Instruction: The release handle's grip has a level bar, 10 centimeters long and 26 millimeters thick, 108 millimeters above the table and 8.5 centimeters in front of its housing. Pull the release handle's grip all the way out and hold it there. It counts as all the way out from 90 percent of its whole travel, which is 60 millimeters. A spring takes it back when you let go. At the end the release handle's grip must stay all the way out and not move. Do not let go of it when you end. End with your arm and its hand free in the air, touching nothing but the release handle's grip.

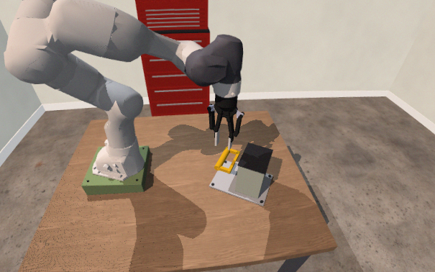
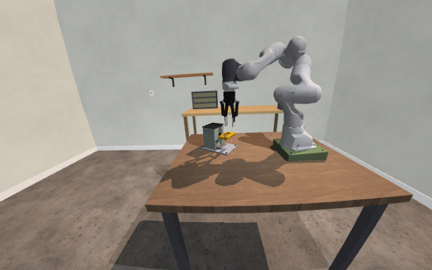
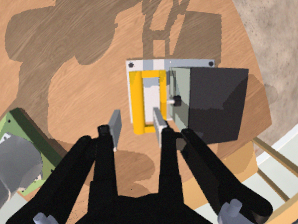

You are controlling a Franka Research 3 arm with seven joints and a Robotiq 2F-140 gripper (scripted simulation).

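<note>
The light grey baseplate is 20 cm below my hand, 9 cm ahead of it and 4 cm to the right of it.
</note>
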